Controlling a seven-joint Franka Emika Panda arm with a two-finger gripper.
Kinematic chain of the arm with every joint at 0, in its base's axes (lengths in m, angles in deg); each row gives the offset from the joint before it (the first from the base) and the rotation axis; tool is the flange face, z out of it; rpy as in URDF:
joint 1: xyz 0 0 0.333 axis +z
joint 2: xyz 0 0 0 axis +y
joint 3: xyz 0 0 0.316 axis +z
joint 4: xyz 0.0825 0 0 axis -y
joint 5: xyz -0.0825 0 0.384 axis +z
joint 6: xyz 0 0 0 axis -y
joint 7: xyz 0.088 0 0 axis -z
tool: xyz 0 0 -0.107 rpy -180 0 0
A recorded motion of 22 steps. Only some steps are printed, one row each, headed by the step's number.
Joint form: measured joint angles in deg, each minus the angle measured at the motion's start. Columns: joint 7, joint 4, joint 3, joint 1, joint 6, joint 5, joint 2.
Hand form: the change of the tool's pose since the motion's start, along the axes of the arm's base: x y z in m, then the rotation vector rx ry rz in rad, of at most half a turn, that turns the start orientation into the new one. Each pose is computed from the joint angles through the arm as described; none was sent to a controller.
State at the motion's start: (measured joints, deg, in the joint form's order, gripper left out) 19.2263 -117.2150 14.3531 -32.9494 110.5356 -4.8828 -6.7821
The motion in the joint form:
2: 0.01 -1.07 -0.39 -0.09 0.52 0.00 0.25
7: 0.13 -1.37 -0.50 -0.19 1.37 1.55 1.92
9: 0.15 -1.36 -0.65 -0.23 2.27 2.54 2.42
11: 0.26 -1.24 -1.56 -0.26 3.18 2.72 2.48
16: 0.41 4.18 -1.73 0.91 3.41 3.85 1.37
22: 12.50 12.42 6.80 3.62 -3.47 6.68 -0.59
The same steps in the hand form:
2: -0.0031 -0.0040 -0.0102 0.0064 0.0122 -0.0081
7: 0.0009 -0.0064 -0.0263 0.0431 0.0189 -0.0229
9: 0.0033 -0.0081 -0.0295 0.0582 0.0056 -0.0322
11: 0.0025 -0.0169 -0.0275 0.0568 -0.0128 -0.0504
16: 0.0187 -0.0099 0.0285 0.0332 -0.1288 -0.0371
22: 0.0419 0.1046 0.1021 0.0683 -0.1961 -0.0616

